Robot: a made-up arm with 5 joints. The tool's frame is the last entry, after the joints.
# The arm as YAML. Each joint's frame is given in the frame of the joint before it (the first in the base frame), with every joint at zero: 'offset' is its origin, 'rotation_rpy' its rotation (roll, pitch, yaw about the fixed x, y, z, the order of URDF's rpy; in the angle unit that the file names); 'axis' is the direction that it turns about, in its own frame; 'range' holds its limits. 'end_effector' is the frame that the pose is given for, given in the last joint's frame.
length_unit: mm
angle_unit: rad
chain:
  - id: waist
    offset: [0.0, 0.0, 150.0]
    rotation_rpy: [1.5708, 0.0, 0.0]
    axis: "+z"
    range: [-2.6, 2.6]
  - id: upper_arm
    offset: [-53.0, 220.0, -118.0]
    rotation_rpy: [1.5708, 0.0, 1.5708]
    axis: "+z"
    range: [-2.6, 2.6]
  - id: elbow
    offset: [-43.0, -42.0, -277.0]
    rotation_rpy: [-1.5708, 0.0, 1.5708]
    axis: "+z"
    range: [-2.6, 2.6]
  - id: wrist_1
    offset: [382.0, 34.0, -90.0]
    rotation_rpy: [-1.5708, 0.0, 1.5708]
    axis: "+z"
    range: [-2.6, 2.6]
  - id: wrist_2
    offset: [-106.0, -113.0, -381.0]
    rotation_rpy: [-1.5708, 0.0, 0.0]
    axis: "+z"
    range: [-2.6, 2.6]
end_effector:
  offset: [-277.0, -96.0, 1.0]
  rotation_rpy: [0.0, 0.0, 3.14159]
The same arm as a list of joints. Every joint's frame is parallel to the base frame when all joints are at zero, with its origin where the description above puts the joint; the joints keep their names.
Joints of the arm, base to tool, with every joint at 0 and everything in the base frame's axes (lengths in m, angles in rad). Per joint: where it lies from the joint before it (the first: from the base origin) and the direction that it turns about. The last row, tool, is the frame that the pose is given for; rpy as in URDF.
waist: axis 0 -1 0 offset 0.0000 0.0000 0.1500
upper_arm: axis 1 0 0 offset -0.0530 0.1180 0.2200
elbow: axis 0 0 -1 offset -0.2770 0.0420 -0.0430
wrist_1: axis 0 1 0 offset -0.0340 -0.3820 0.0900
wrist_2: axis 0 0 1 offset 0.1060 -0.3810 -0.1130
tool: offset 0.2770 0.0960 0.0010 rpy 0.0000 0.0000 0.0000
Joint limits (rad, base to tool): -2.6000..2.6000 -2.6000..2.6000 -2.6000..2.6000 -2.6000..2.6000 -2.6000..2.6000

